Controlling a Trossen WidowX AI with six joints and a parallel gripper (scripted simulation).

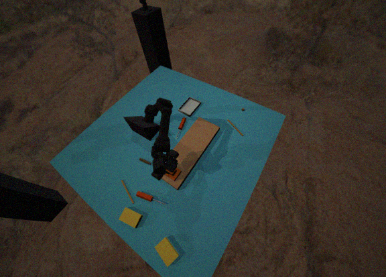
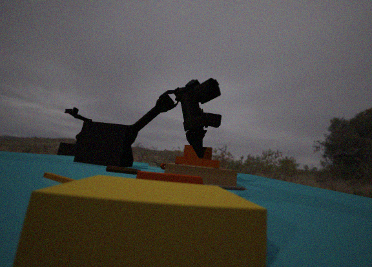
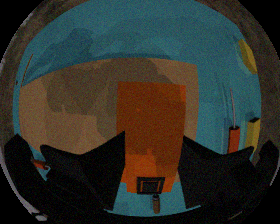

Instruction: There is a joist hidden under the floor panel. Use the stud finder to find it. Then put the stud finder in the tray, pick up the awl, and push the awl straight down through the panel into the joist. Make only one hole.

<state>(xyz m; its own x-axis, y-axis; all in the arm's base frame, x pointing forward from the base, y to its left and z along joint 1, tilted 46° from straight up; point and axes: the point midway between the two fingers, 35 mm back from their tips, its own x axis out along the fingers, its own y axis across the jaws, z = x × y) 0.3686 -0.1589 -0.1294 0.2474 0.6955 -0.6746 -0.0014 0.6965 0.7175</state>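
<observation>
Now: the white tray 52 cm to the left of my gripper tip, 22 cm behind it and 5 cm below it. From my gripper tip the other things lie so: stud finder (2 cm behind, 2 cm above); then awl (18 cm behind, 6 cm below, 3 cm to the right).
</observation>
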